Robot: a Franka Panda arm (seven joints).
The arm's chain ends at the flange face. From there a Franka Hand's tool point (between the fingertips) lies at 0.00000 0.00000 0.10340 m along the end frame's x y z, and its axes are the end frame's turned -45 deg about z.
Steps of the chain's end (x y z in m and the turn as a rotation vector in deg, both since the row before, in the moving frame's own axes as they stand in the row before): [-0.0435 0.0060 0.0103 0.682 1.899 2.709]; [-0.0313 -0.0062 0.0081 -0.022 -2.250 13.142]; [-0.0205 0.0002 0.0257 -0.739 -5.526 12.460]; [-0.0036 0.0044 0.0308 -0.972 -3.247 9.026]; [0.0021 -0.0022 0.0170 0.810 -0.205 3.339]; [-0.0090 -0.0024 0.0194 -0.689 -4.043 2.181]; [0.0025 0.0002 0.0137 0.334 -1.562 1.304]
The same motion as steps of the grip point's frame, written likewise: [-0.0317 -0.0249 0.0102 -0.861 1.825 2.709]; [-0.0203 -0.0297 0.0080 1.575 -1.607 13.142]; [-0.0219 -0.0213 0.0252 3.385 -4.430 12.460]; [-0.0108 -0.0027 0.0306 1.609 -2.983 9.026]; [0.0038 -0.0013 0.0170 0.718 0.428 3.339]; [-0.0106 -0.0125 0.0191 2.372 -3.346 2.181]; [0.0001 -0.0005 0.0137 1.341 -0.868 1.304]
